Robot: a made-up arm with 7 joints.
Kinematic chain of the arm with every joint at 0, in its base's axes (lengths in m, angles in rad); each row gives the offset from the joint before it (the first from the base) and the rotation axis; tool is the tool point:
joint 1: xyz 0 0.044 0 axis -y
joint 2: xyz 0 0.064 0 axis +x
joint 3: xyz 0 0 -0.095 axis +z
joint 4: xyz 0 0 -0.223 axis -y
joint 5: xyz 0 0 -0.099 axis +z
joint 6: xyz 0 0 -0.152 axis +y
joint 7: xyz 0 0 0 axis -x
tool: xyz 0 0 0
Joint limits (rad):
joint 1: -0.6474..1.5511
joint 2: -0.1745..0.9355
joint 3: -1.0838..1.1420
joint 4: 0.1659..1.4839
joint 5: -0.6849..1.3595
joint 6: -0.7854..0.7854
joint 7: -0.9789..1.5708
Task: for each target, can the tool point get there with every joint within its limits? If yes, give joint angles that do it. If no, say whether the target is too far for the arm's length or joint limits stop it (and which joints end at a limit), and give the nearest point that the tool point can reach.
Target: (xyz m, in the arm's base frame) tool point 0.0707 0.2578 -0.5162
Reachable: yes | joints -0.0546 0.0816 0.8280 0.6212 -0.4781 0.3223 1.3308
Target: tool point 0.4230 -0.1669 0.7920
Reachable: no: too far | nearest point 0.3461 -0.0132 0.2337 | short by 0.584 m
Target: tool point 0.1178 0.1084 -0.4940
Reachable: yes | joints -0.0341 0.3166 -0.8463 0.9425 0.0148 0.0884 -0.5903
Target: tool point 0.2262 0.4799 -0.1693
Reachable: yes | joints 0.1403 0.7779 0.5584 1.2254 -0.3275 -0.4484 -0.0938
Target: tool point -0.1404 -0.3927 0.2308
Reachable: no: joint limits stop it (at a limit: joint 1, joint 2, joint 3, joint 4) | nearest point 0.2985 -0.1686 0.1112 | short by 0.507 m
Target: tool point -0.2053 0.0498 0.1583
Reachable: no: joint limits stop it (at a limit: joint 1, joint 2, joint 4) | nearest point 0.0738 0.4785 0.1878 | short by 0.512 m
